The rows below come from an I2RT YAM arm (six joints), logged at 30 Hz.
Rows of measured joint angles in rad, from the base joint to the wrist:
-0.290, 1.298, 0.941, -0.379, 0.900, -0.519
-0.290, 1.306, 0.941, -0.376, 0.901, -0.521
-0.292, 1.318, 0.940, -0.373, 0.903, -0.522
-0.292, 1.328, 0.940, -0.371, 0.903, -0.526
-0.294, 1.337, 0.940, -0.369, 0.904, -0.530
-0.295, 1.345, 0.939, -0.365, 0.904, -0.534
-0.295, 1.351, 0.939, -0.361, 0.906, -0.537
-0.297, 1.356, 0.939, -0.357, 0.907, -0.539
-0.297, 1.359, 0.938, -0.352, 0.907, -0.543
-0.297, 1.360, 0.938, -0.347, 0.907, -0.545
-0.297, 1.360, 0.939, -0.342, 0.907, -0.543
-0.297, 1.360, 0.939, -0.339, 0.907, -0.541
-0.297, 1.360, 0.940, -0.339, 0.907, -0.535
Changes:
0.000, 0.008, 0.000, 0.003, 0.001, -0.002
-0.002, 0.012, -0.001, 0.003, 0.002, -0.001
0.000, 0.010, 0.000, 0.002, 0.000, -0.004
-0.002, 0.009, 0.000, 0.002, 0.001, -0.004
-0.001, 0.008, -0.001, 0.004, 0.000, -0.004
0.000, 0.006, 0.000, 0.004, 0.002, -0.003
-0.002, 0.005, 0.000, 0.004, 0.001, -0.002
0.000, 0.003, -0.001, 0.005, 0.000, -0.004
0.000, 0.001, 0.000, 0.005, 0.000, -0.002
0.000, 0.000, 0.001, 0.005, 0.000, 0.002
0.000, 0.000, 0.000, 0.003, 0.000, 0.002
0.000, 0.000, 0.001, 0.000, 0.000, 0.006

